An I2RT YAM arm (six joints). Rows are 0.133 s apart.
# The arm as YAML. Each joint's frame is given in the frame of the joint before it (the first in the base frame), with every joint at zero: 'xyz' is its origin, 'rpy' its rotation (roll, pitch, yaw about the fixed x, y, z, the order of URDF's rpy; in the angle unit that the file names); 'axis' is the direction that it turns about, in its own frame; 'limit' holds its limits. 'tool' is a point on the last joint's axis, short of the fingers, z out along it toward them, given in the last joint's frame.
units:
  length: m
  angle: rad
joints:
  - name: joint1
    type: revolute
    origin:
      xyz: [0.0, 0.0, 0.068]
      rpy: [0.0, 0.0, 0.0]
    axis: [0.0, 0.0, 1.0]
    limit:
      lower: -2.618
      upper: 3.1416
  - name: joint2
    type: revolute
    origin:
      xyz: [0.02, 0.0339, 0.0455]
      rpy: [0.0, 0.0, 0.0]
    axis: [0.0, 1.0, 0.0]
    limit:
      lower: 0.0
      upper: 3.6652
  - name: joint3
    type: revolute
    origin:
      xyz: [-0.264, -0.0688, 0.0]
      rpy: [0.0, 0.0, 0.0]
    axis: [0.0, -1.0, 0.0]
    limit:
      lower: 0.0
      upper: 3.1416
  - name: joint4
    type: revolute
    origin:
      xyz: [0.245, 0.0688, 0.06]
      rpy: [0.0, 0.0, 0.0]
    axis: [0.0, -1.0, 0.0]
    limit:
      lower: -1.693
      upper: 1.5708
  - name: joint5
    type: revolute
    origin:
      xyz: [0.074, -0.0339, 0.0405]
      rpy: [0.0, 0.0, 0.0]
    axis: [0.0, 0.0, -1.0]
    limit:
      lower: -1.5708
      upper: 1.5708
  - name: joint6
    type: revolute
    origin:
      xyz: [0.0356, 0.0, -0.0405]
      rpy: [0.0, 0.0, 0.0]
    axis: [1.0, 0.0, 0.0]
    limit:
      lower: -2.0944
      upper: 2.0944
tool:
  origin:
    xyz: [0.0, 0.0, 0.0]
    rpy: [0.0, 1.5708, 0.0]
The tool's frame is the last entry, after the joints.
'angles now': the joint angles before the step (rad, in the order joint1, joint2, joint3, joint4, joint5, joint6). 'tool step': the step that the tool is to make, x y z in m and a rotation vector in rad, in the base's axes. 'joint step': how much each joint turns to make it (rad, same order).
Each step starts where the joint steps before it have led.
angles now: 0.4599, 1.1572, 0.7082, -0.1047, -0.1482, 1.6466
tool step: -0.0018, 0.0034, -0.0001, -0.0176, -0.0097, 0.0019
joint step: 0.0186, -0.0003, -0.0001, -0.0006, 0.0248, -0.0084
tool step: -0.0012, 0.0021, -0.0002, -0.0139, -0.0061, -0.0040
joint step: 0.0126, -0.0001, -0.0001, -0.0015, 0.0221, -0.0041
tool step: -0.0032, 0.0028, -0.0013, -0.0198, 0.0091, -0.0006
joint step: 0.0191, -0.0024, 0.0001, -0.0200, 0.0236, -0.0005
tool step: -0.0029, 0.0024, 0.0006, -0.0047, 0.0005, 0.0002
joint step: 0.0162, -0.0062, -0.0001, -0.0085, 0.0155, 0.0055
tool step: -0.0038, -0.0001, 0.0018, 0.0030, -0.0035, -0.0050
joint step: 0.0090, -0.0178, -0.0044, -0.0084, 0.0113, 0.0083
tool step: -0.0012, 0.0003, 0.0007, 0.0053, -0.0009, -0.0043
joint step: 0.0042, -0.0054, -0.0015, 0.0000, 0.0050, 0.0081
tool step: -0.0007, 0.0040, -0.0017, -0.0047, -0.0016, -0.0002
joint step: 0.0178, 0.0085, -0.0018, 0.0095, 0.0178, 0.0056
